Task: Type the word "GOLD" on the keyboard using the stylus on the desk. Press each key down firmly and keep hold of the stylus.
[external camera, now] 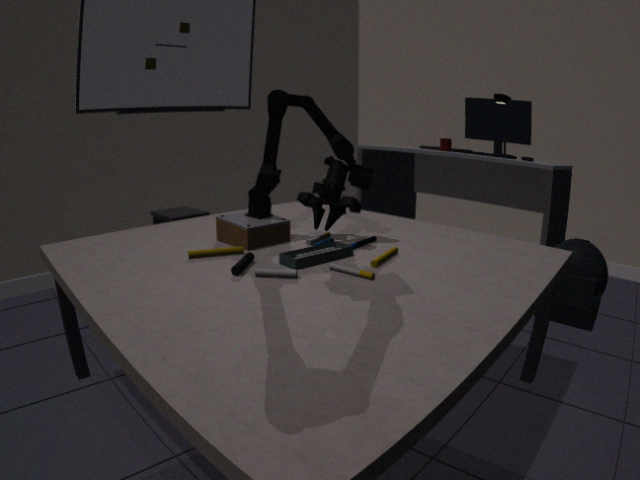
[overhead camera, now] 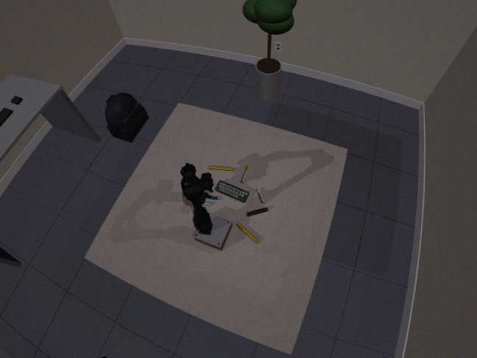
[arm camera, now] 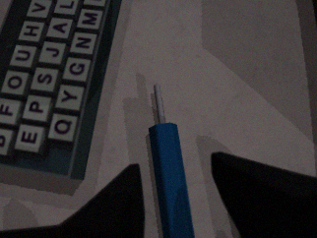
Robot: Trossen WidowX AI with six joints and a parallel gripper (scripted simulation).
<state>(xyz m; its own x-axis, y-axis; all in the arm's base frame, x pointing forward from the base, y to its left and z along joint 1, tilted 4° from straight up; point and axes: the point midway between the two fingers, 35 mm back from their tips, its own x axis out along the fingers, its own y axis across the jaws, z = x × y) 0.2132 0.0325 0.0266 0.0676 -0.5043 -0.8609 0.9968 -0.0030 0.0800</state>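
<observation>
The blue stylus is 20 mm to the right of my gripper tip and 40 mm below it.
</observation>
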